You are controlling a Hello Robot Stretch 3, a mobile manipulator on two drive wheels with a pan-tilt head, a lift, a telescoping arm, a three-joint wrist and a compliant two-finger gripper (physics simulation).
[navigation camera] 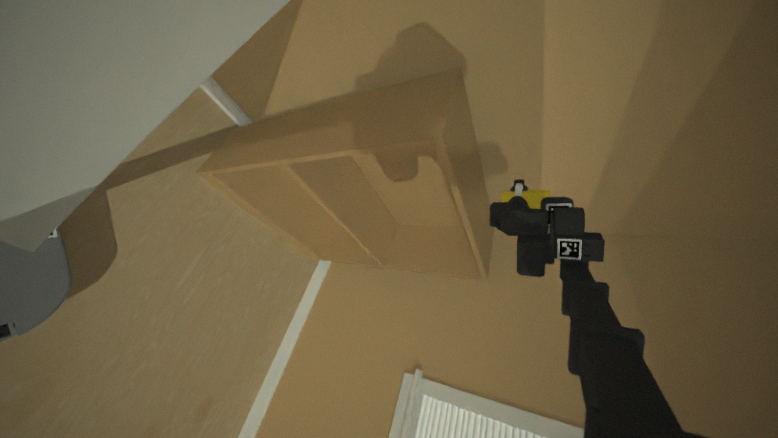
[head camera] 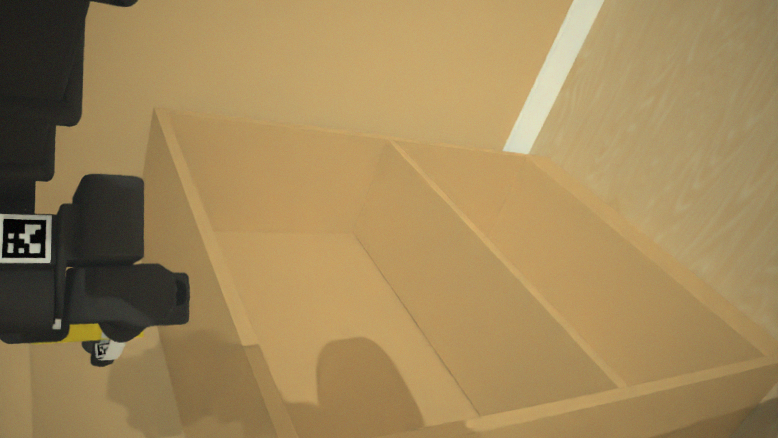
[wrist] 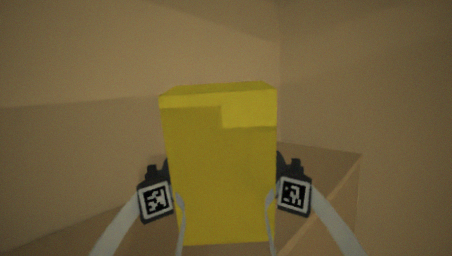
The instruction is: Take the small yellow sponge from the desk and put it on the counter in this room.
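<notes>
The small yellow sponge (head camera: 81, 332) (navigation camera: 536, 196) (wrist: 222, 175) is upright in the wrist view, held off any surface. My gripper (wrist: 224, 166) is shut on it, with a fingertip pressed on each side. In the head and navigation views the wrist hides part of the sponge and one finger. A light wooden unit (head camera: 509, 261) (navigation camera: 402, 114) (wrist: 312, 165) with open compartments stands beside the gripper; in the wrist view its top shows behind and to the right of the sponge. I cannot tell whether this unit is the counter. The desk cannot be made out.
Tan walls meet in a corner behind the sponge in the wrist view. A white baseboard (head camera: 555, 76) (navigation camera: 293, 337) runs to the unit from one side. A white slatted panel (navigation camera: 462, 418) is at the bottom of the navigation view, and a large pale surface (navigation camera: 108, 70) fills its upper left.
</notes>
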